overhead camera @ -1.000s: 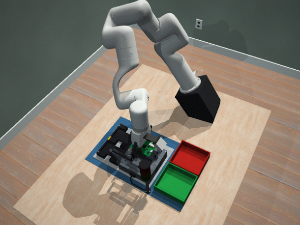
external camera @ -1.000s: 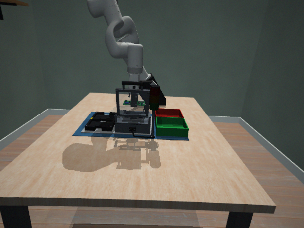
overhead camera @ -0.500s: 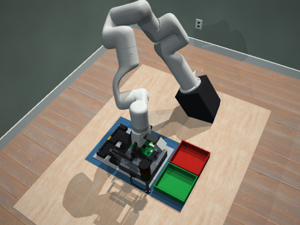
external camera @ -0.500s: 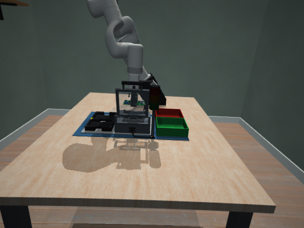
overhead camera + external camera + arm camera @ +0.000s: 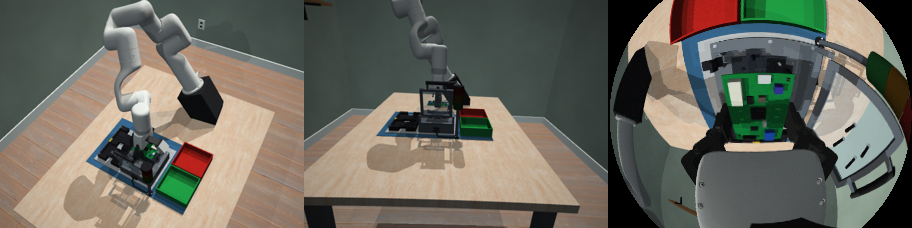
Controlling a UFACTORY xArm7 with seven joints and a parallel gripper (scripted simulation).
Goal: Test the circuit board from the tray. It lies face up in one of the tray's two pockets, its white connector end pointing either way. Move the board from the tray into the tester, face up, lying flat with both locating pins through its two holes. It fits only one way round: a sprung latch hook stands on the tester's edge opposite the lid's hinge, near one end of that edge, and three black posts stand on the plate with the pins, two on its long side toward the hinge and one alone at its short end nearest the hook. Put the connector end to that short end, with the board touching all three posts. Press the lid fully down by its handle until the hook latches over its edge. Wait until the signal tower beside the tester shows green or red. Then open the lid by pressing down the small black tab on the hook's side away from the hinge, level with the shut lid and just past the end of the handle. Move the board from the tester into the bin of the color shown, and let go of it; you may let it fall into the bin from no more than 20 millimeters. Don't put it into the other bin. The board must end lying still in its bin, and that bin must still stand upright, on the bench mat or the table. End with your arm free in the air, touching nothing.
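Right now my hand is 6 cm above the tester plate, 1 cm to the right of it and 1 cm short of it. The rest, counted from my hand: green circuit board right at my hand; then clear lid 12 cm ahead, 5 cm above, 2 cm to the right; then green bin 19 cm to the left, 12 cm below, 7 cm ahead.
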